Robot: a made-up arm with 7 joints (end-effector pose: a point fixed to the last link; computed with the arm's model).
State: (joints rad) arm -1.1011 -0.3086 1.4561 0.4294 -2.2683 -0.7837 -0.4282
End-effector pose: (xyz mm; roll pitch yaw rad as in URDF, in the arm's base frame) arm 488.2 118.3 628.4 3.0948 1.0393 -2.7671
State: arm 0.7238 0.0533 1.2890 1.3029 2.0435 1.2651 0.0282
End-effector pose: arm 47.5 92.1 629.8 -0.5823 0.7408 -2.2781
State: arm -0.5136 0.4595 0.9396 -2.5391 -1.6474 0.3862 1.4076
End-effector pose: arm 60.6 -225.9 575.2 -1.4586 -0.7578 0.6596
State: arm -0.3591 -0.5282 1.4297 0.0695 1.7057 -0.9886 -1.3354
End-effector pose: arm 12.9 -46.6 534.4 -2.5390 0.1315 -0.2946
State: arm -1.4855 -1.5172 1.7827 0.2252 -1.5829 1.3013 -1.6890
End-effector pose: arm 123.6 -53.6 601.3 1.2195 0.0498 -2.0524
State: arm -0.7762 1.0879 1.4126 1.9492 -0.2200 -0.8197 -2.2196
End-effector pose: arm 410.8 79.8 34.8 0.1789 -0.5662 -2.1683
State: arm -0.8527 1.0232 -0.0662 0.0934 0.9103 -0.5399 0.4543
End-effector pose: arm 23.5 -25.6 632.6 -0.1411 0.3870 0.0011
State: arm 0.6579 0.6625 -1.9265 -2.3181 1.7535 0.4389 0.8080
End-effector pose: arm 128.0 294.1 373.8 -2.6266 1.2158 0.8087
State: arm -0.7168 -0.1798 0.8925 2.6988 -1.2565 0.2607 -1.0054
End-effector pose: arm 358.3 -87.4 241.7 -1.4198 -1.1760 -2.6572
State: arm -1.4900 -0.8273 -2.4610 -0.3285 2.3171 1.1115 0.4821
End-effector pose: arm 23.9 -278.4 315.9 0.0198 -1.2773 -0.9952
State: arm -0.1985 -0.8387 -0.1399 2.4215 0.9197 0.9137 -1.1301
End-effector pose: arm 232.6 169.0 531.8 0.4748 0.7390 1.9511
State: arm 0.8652 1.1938 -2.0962 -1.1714 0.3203 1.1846 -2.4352
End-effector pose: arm 364.7 -115.2 277.4 1.4195 -0.4795 2.6437
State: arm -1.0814 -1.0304 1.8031 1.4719 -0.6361 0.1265 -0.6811
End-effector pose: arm 416.3 -187.5 614.8 -1.4250 0.7916 -2.6931
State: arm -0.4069 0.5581 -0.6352 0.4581 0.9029 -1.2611 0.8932
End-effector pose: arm -83.0 -151.8 363.6 -1.1593 -0.5898 1.2096
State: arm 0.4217 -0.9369 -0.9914 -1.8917 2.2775 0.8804 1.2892
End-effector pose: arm 480.4 208.3 429.8 -0.6644 0.3361 1.5808
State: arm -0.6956 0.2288 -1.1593 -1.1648 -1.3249 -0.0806 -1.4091
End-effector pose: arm 34.7 -55.3 22.8 -1.0457 -0.4320 1.0166
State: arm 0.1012 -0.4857 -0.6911 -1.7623 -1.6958 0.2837 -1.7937
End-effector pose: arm 186.5 82.5 35.3 -1.2036 -0.7422 2.4382
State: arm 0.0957 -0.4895 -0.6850 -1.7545 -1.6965 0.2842 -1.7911
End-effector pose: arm 184.4 84.9 35.6 -1.2109 -0.7537 2.4326
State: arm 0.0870 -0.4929 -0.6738 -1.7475 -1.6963 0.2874 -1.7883
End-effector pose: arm 181.1 87.0 36.7 -1.2150 -0.7687 2.4268
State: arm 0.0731 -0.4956 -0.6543 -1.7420 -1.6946 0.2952 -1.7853
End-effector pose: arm 175.5 88.9 39.1 -1.2141 -0.7895 2.4208
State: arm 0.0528 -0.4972 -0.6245 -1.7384 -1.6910 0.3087 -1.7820
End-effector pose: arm 167.4 90.4 43.4 -1.2069 -0.8176 2.4144
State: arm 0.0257 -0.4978 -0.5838 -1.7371 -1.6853 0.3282 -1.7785
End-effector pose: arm 156.8 91.6 49.8 -1.1934 -0.8538 2.4075
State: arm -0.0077 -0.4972 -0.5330 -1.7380 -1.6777 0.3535 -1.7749
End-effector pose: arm 143.9 92.9 58.7 -1.1748 -0.8983 2.4003
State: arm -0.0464 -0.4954 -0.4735 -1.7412 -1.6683 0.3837 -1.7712
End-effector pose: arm 129.5 94.2 70.2 -1.1523 -0.9507 2.3927
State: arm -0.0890 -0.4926 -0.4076 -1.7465 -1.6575 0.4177 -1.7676
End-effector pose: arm 114.4 95.8 84.2 -1.1279 -1.0098 2.3853
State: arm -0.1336 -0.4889 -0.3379 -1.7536 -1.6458 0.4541 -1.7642
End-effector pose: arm 99.4 97.6 100.2 -1.1038 -1.0741 2.3788
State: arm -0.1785 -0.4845 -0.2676 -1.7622 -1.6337 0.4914 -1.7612
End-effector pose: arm 85.5 99.5 117.7 -1.0824 -1.1409 2.3744
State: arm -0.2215 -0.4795 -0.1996 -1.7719 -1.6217 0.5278 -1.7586
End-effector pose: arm 73.3 101.3 135.7 -1.0651 -1.2074 2.3731
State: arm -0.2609 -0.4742 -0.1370 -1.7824 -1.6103 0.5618 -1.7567
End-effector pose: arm 63.1 102.8 153.2 -1.0540 -1.2701 2.3767
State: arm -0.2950 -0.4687 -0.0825 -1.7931 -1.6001 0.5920 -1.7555
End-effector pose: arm 55.1 103.7 169.1 -1.0505 -1.3257 2.3866
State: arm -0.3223 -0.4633 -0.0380 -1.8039 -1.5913 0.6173 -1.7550
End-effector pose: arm 49.1 103.9 182.6 -1.0545 -1.3716 2.4038
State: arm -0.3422 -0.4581 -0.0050 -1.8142 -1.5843 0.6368 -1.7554
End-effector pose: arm 45.1 103.4 192.8 -1.0625 -1.4056 2.4248
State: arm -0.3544 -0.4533 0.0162 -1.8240 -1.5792 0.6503 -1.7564
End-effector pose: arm 42.6 102.3 199.6 -1.0686 -1.4269 2.4441
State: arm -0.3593 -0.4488 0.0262 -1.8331 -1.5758 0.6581 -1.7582
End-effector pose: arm 41.4 100.5 203.0 -1.0633 -1.4360 2.4526
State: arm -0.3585 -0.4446 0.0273 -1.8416 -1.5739 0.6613 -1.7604
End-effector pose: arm 41.2 98.3 203.6 -1.0456 -1.4351 2.4492
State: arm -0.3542 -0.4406 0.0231 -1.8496 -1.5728 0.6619 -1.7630
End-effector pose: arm 41.5 95.8 202.7 -1.0220 -1.4284 2.4403
